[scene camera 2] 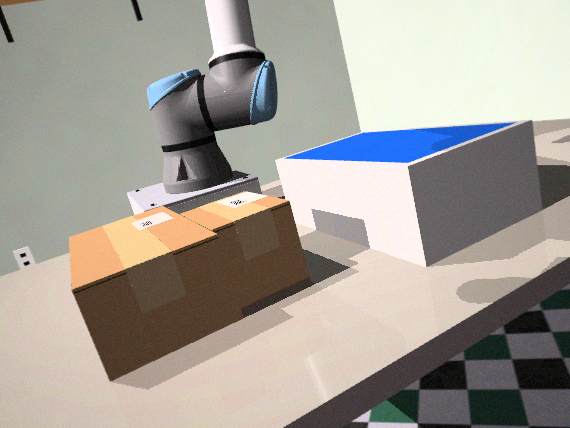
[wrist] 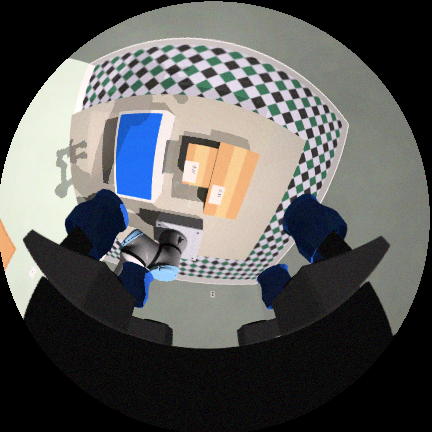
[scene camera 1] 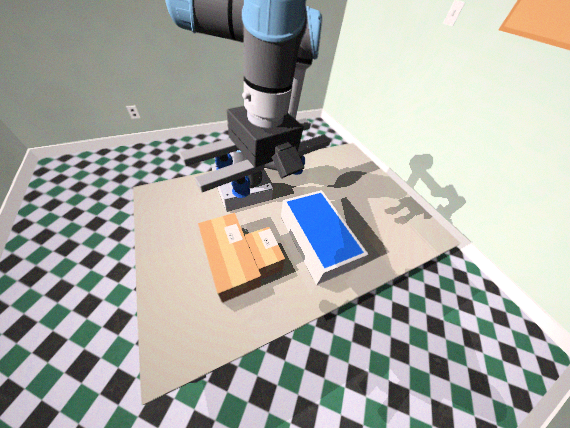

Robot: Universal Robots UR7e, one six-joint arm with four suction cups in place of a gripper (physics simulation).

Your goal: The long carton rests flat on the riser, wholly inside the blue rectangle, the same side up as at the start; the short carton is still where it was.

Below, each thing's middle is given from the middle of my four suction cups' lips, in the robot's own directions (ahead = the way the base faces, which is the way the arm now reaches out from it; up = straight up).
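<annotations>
I see the short carton [scene camera 2: 258, 235] 20 mm behind my suction cup, 30 mm to the left of it and 460 mm below it. The long carton [scene camera 2: 147, 285] is 90 mm behind my suction cup and 90 mm to the right of it, and it lies 460 mm below it. As for the white riser [scene camera 2: 422, 194], it is 40 mm ahead of my suction cup, 270 mm to the left of it and 450 mm below it. Going by their middles, the white riser is the farthest from my suction cup of the things named here.
</annotations>
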